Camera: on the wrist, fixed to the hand. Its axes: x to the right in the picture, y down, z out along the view.
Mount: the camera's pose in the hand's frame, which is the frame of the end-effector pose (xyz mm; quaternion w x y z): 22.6 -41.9 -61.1 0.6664 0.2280 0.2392 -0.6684
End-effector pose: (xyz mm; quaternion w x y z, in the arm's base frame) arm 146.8 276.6 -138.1 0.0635 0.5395 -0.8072 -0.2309
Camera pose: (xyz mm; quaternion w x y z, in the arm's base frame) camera 194.3 224.6 -105.8 0.0419 -0.9688 0.2148 -0.1168
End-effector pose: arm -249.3 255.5 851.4 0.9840 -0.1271 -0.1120 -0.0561
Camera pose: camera -220.6 197.3 809.1 0.6740 0.2279 0.0630 -0.6999
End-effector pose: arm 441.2 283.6 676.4 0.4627 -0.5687 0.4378 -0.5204
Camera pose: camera 382.7 265.0 723.6 0.0145 0.4416 0.0963 0.8919
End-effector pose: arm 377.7 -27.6 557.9 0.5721 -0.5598 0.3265 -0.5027
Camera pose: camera 318.1 -62.4 593.0 0.0948 -0.3406 -0.1344 -0.9257
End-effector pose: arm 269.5 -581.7 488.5 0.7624 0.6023 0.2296 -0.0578
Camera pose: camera 257.2 -530.9 431.3 0.2772 0.4355 0.7247 -0.4564
